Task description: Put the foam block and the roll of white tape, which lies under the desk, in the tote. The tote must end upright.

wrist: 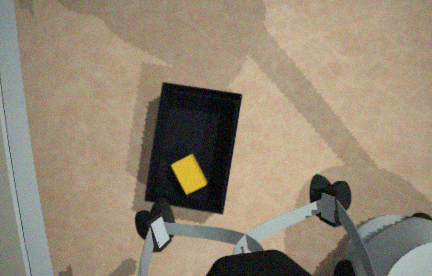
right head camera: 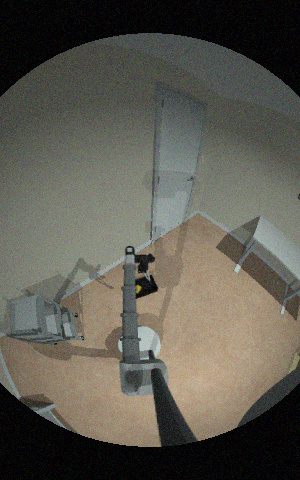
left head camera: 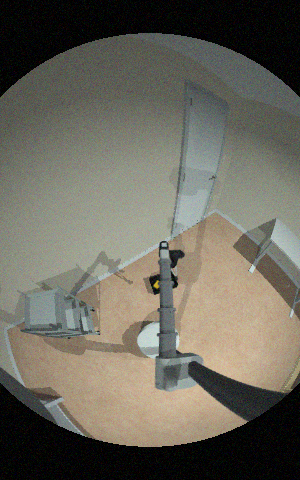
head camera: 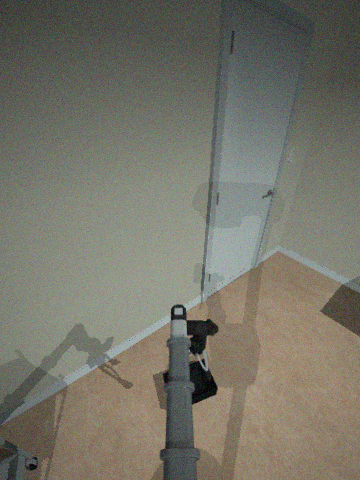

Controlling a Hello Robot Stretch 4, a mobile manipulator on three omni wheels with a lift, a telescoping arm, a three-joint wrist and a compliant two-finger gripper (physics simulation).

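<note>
The black tote stands upright on the floor near the wall. The yellow foam block lies inside it, towards the end nearer the gripper in the wrist view. My gripper is open and empty, its fingers wide apart. It hangs above the floor by the tote's near end, with one fingertip overlapping the tote's corner in the wrist view. The roll of white tape does not show in these views.
A white-topped table stands at the right, its underside in shadow. A grey stepped unit stands at the left. A door is in the wall behind the tote. A white skirting board runs close to the tote.
</note>
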